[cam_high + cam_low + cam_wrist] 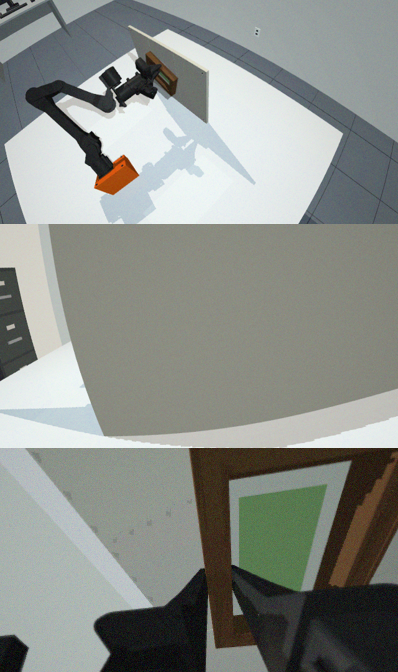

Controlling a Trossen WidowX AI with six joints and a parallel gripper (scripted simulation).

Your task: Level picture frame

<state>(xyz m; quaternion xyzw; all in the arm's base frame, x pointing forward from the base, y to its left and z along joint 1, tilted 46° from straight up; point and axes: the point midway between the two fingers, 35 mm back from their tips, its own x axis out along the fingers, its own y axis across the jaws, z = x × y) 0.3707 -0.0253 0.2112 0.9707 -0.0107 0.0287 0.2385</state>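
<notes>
My gripper tip is now 1 cm short of the brown wooden picture frame, 2 cm to the right of it and 5 cm above it. Round my gripper tip: cream wall board 2 cm ahead, 2 cm to the left, 7 cm below.
</notes>
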